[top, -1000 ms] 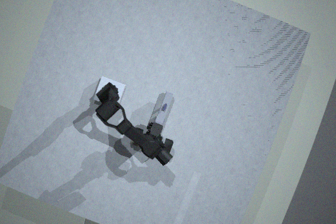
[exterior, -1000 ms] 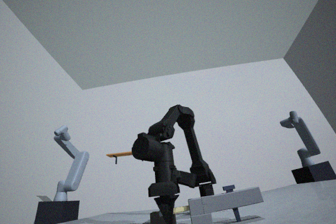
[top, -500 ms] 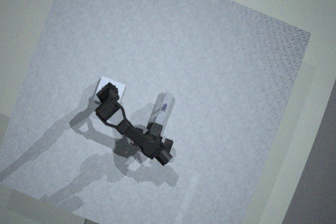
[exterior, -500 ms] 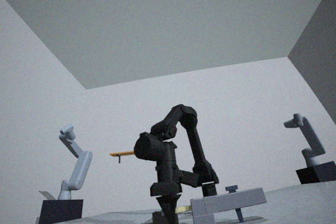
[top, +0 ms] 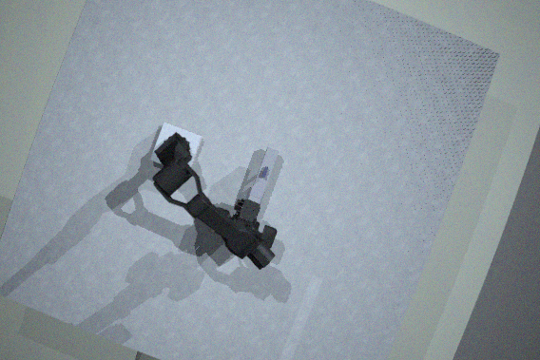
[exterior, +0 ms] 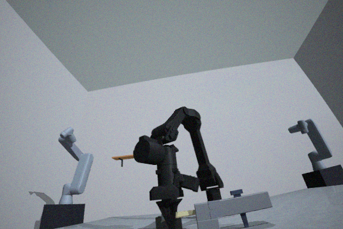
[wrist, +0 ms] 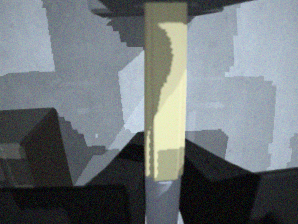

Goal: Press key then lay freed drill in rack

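Right now my gripper tip is 40 mm to the right of the drill and 30 mm below it. From my gripper tip the other things lie so: rack 80 mm behind, 10 mm to the right; long grey block 150 mm to the left, 30 mm above, 10 mm ahead; blue key 170 mm to the left, 40 mm above, 10 mm ahead.
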